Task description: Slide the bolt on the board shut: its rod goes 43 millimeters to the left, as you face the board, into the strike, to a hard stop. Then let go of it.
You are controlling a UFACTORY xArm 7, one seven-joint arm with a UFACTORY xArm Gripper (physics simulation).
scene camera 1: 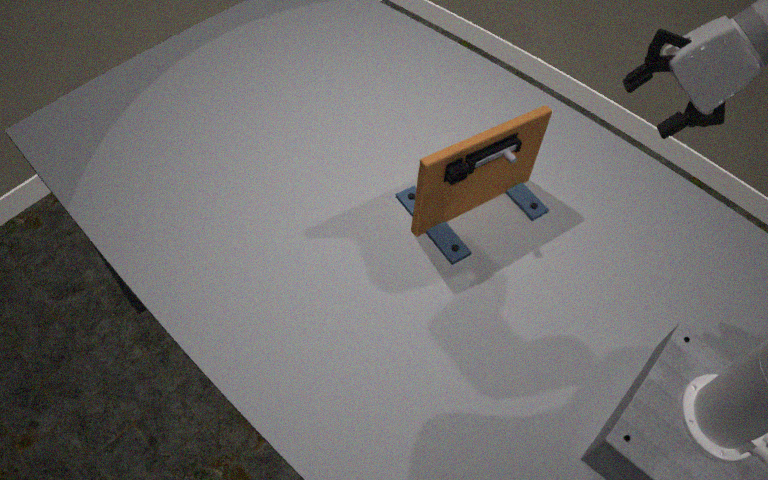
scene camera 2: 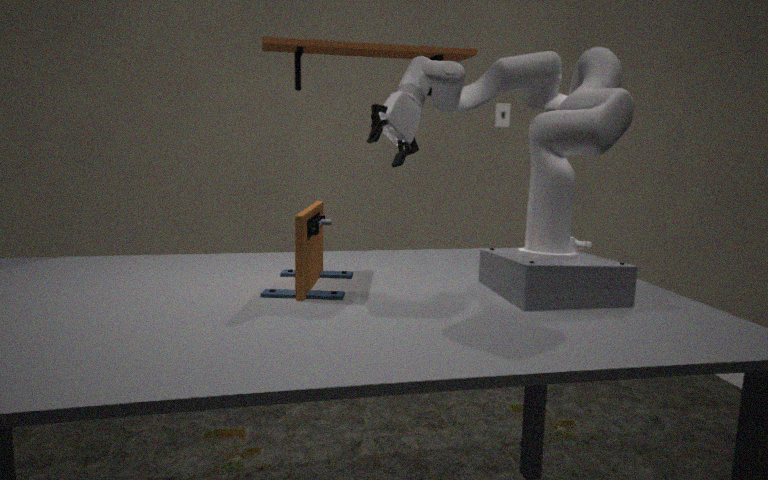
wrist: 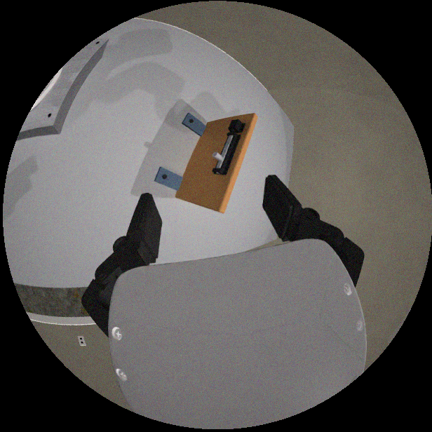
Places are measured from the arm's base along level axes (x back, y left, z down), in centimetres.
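Pixels of known places: gripper, fingertip midpoint: [scene camera 1: 643, 110] [scene camera 2: 384, 154]; arm's base, origin of the base link: [scene camera 1: 718, 418] [scene camera 2: 546, 255].
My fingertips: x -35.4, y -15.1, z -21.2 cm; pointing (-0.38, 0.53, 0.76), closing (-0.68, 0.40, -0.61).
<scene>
For each thing: its top centre in the pictures, then the offset to it from my fingertips. "spot": a spot on its surface instead. Level surfaces: height alone.
- orange-brown board, middle of its top: [scene camera 1: 490, 132] [scene camera 2: 310, 207] dz +11.7, dx -16.9, dy +10.8 cm
- bolt's silver rod, middle of its top: [scene camera 1: 493, 152] dz +14.7, dx -15.2, dy +11.0 cm
- black strike, surface spot: [scene camera 1: 455, 171] spot: dz +14.1, dx -15.7, dy +19.2 cm
- grey table, its level: dz +29.3 cm
The orange-brown board [scene camera 1: 481, 189] [scene camera 2: 308, 257] [wrist: 202, 170] stands upright on two blue feet. The bolt's silver rod [scene camera 1: 488, 159] [wrist: 226, 150] lies in a black housing near the board's top edge, with its light knob [scene camera 1: 510, 155] [scene camera 2: 325, 221] [wrist: 217, 156] sticking out near the right end of the housing as one faces the board. The black strike [scene camera 1: 455, 171] [wrist: 236, 126] sits at the left end. Whether the rod's tip touches the strike is too small to tell. My gripper [scene camera 1: 648, 107] [scene camera 2: 385, 152] [wrist: 210, 197] is open and empty, above and well apart from the board and knob.
The blue feet [scene camera 1: 448, 243] [scene camera 1: 527, 202] [scene camera 2: 325, 294] [wrist: 169, 178] stick out in front of the board on the grey table [scene camera 1: 254, 226] [scene camera 2: 169, 350]. The arm's base stands on a grey block [scene camera 1: 640, 418] [scene camera 2: 577, 285] [wrist: 75, 90]. An orange shelf [scene camera 2: 362, 48] hangs on the back wall behind the arm.
</scene>
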